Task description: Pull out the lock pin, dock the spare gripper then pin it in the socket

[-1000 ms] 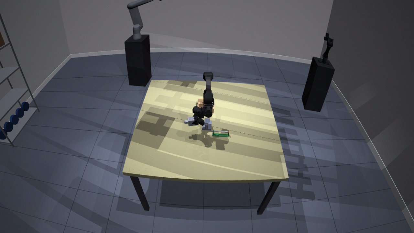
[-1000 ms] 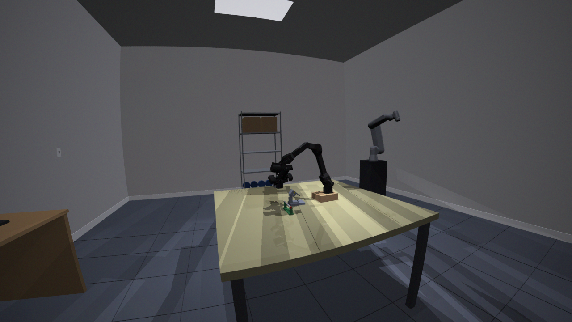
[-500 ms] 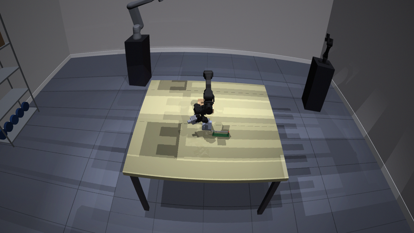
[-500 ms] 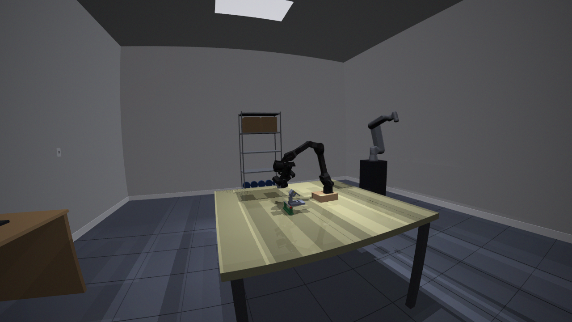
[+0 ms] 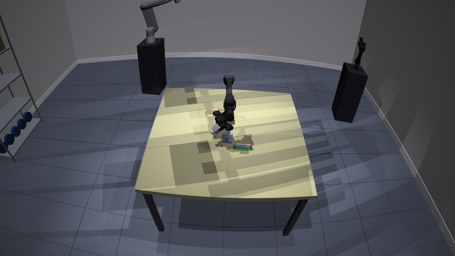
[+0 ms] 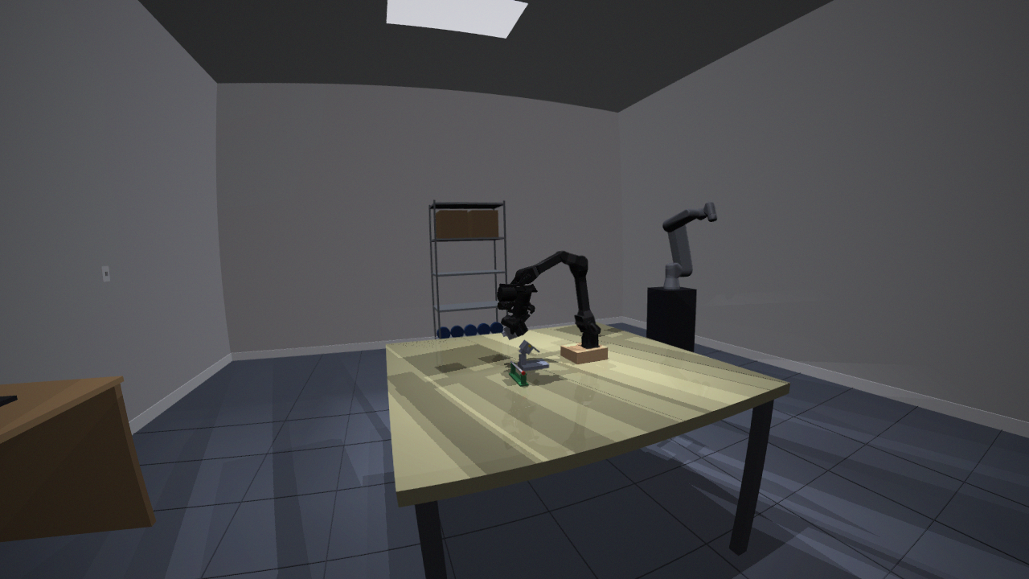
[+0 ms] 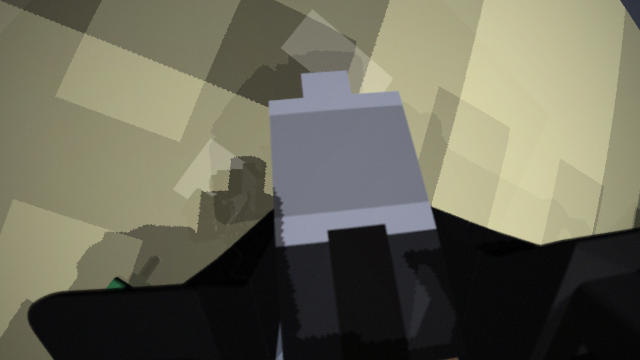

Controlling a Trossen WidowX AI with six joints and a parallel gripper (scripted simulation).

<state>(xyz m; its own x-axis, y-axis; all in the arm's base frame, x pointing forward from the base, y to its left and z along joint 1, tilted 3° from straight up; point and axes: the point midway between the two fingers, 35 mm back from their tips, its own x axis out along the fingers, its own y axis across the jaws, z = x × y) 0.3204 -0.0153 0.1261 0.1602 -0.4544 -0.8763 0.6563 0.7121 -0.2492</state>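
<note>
Now: gripper tip 3 cm short of the green rack, 20 cm to the right of it and 11 cm above it. Also, from my gripper tip: mount 4 cm behind, 7 cm to the left, 8 cm below; then spare gripper 1 cm ahead.
</note>
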